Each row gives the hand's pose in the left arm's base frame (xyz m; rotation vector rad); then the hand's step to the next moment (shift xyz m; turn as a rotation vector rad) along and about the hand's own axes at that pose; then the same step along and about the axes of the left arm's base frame.
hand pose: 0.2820 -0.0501 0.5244 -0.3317 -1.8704 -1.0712
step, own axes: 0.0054 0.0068 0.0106 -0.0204 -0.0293 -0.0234
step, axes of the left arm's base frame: -0.0050 0.0113 0.0060 0.0068 -0.0315 -0.0280
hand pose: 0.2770 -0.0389 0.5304 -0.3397 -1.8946 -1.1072
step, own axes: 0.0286 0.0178 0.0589 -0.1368 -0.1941 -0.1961
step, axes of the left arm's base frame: -0.0382 0.0521 0.0208 0.0691 -0.2415 -0.1782
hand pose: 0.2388 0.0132 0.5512 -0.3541 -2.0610 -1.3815
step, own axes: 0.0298 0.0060 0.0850 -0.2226 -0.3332 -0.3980
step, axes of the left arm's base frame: -0.0492 0.0757 0.0013 0.1306 -0.4713 -0.2825
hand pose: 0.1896 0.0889 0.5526 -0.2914 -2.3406 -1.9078
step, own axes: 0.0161 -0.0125 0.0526 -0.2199 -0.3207 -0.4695
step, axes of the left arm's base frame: -0.0164 0.0503 -0.0195 0.1279 -0.5386 -0.2553
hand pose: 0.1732 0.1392 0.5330 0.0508 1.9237 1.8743
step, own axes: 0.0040 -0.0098 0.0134 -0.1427 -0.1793 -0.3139
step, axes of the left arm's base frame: 0.0037 0.0132 -0.0102 0.0718 -0.3560 -0.1383
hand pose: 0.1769 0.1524 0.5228 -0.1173 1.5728 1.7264
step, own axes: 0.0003 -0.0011 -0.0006 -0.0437 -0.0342 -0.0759
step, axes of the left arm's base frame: 0.0002 -0.0005 -0.0012 0.0183 -0.0898 -0.0210
